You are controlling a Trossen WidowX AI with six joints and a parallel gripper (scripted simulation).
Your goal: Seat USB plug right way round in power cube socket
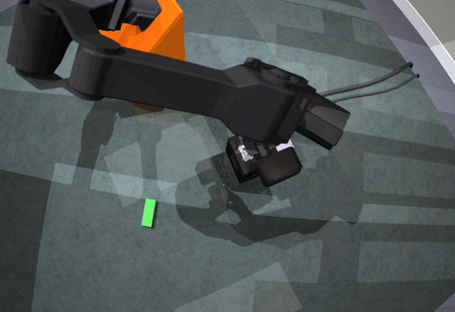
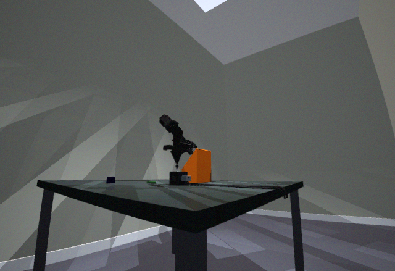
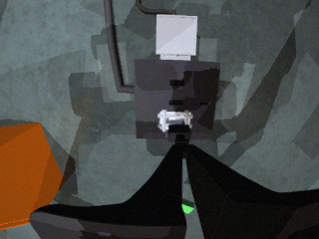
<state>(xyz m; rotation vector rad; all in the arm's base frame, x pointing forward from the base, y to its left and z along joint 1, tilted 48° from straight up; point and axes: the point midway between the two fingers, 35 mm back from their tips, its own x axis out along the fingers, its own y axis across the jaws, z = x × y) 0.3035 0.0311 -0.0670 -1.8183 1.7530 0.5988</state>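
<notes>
The USB plug is 20 mm below my gripper tip. From my gripper tip the other things lie so: dark blue cube: 240 mm ahead, 330 mm to the right, 110 mm below; green block: 20 mm ahead, 220 mm to the right, 120 mm below.
</notes>
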